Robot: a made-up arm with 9 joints. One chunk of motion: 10 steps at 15 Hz.
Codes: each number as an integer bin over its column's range. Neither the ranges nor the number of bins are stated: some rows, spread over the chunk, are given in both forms.
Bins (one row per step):
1: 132 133 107 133 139 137 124 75 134
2: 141 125 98 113 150 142 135 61 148
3: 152 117 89 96 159 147 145 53 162
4: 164 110 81 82 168 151 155 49 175
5: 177 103 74 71 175 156 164 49 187
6: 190 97 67 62 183 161 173 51 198
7: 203 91 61 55 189 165 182 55 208
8: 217 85 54 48 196 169 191 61 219
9: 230 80 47 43 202 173 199 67 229
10: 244 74 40 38 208 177 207 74 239
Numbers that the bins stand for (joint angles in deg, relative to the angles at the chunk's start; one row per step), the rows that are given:
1: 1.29 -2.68 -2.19 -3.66 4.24 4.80 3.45 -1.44 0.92
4: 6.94 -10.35 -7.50 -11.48 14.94 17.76 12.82 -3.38 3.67
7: 13.83 -16.69 -11.58 -15.62 22.69 30.72 20.99 -2.93 5.88
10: 21.08 -22.36 -15.87 -18.22 29.70 41.83 28.55 -1.51 7.96
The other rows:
2: 2.88 -5.35 -4.02 -6.72 8.30 9.43 6.78 -2.49 1.86
3: 4.82 -8.02 -5.86 -9.33 11.62 14.05 9.80 -3.08 2.80
5: 9.24 -12.69 -8.93 -13.16 17.52 22.39 15.55 -3.38 4.47
6: 11.54 -14.69 -10.36 -14.54 20.48 27.02 18.27 -3.23 5.21
8: 16.31 -18.69 -13.01 -16.69 25.27 34.42 23.71 -2.49 6.62
9: 18.60 -20.36 -14.44 -17.46 27.49 38.13 26.13 -2.04 7.29

